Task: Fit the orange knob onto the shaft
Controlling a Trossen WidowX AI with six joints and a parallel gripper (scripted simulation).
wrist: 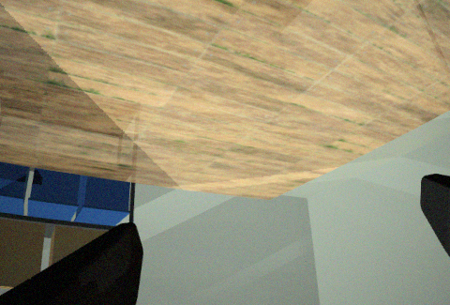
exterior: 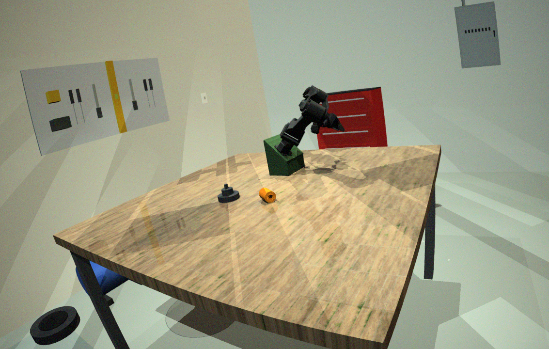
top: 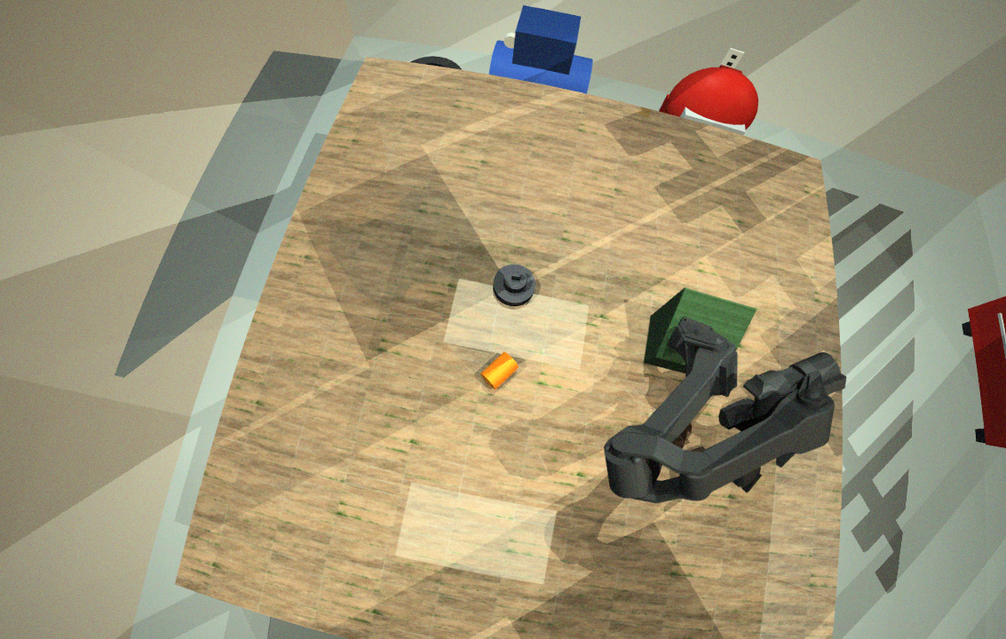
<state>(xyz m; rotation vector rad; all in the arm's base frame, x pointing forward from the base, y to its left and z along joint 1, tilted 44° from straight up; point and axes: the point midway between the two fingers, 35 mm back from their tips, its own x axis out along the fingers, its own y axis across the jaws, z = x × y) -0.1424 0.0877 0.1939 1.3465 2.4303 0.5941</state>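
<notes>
The orange knob lies 48 cm ahead of my gripper tip, 13 cm below it and 7 cm to the right of it. From my gripper tip the other things lie so: shaft (51 cm ahead, 24 cm to the right, 12 cm below).
</notes>
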